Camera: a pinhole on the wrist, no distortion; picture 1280 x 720 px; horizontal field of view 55.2 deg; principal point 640.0 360.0 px. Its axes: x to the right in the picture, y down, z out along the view. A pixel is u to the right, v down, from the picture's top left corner.
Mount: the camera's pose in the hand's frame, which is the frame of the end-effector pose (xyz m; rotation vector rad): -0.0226 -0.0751 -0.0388 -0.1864 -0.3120 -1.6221
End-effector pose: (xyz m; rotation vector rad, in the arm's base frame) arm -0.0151 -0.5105 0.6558 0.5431 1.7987 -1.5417
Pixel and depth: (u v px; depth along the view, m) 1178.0 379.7 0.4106
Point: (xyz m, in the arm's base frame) 0.0349 -0.9222 0.7583
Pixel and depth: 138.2 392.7 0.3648
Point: 0.1903 -0.7248 0.5394
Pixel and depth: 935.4 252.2 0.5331
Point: 0.1593 -0.9893 0.7343
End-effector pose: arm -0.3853 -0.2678 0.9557 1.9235 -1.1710 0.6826
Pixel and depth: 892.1 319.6 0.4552
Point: -0.3773 -0.5718 0.6555
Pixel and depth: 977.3 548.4 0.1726
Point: -0.3220 -0.3600 0.8448
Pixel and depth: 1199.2 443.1 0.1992
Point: -0.2990 -0.3729 0.7993
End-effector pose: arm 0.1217 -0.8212 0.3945 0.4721 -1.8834 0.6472
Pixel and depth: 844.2 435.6 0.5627
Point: -0.2457 -1.1443 0.1973
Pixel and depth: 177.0 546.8 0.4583
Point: -0.2725 -0.8641 0.2628
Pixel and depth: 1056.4 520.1 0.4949
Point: -0.1738 -1.1932 0.2563
